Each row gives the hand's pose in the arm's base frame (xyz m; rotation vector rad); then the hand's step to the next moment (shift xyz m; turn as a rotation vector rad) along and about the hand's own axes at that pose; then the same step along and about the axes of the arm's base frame.
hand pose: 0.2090 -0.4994 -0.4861 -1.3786 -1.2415 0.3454
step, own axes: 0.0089 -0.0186 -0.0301 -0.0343 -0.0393 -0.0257
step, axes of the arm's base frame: 0.0191 -0.0138 0.0279 -0.0107 -0.0514 0.0249
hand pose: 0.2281 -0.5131 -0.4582 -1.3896 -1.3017 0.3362
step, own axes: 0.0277 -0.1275 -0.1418 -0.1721 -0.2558 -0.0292
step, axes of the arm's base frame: 0.0600 -0.0832 0.1631 -0.1621 -0.2221 0.1424
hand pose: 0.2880 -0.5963 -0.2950 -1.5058 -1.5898 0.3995
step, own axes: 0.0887 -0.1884 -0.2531 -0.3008 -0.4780 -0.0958
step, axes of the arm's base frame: 0.0844 -0.0419 0.3139 -0.2689 -0.4095 0.2968
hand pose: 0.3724 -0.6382 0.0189 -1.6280 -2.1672 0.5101
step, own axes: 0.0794 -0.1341 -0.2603 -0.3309 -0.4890 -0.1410
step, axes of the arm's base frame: 0.0004 0.0567 0.2980 -0.2475 -0.4387 0.3388
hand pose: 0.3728 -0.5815 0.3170 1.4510 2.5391 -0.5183
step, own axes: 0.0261 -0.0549 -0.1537 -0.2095 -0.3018 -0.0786
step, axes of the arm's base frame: -0.0569 0.0536 0.1456 -0.1503 -0.2782 0.2029
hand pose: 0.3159 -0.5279 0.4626 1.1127 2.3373 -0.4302
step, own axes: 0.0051 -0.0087 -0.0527 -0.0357 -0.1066 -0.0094
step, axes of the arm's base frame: -0.0259 0.0233 0.0408 -0.0678 -0.0832 0.0348
